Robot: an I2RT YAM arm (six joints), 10 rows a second.
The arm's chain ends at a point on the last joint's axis. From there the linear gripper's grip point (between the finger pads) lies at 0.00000 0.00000 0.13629 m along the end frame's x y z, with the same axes.
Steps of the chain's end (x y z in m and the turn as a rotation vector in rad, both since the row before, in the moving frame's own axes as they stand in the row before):
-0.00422 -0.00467 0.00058 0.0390 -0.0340 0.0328
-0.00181 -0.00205 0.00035 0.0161 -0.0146 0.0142
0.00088 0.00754 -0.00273 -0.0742 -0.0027 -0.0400
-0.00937 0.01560 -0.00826 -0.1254 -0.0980 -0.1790
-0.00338 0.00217 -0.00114 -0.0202 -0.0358 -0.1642
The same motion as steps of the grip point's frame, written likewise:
-0.00876 -0.01006 0.00040 0.0390 -0.0340 0.0328
-0.00378 -0.00426 0.00032 0.0161 -0.0146 0.0142
0.00071 0.01765 -0.00311 -0.0742 -0.0027 -0.0400
-0.02108 0.03372 -0.00998 -0.1254 -0.0980 -0.1790
-0.00801 0.00531 -0.00125 -0.0202 -0.0358 -0.1642

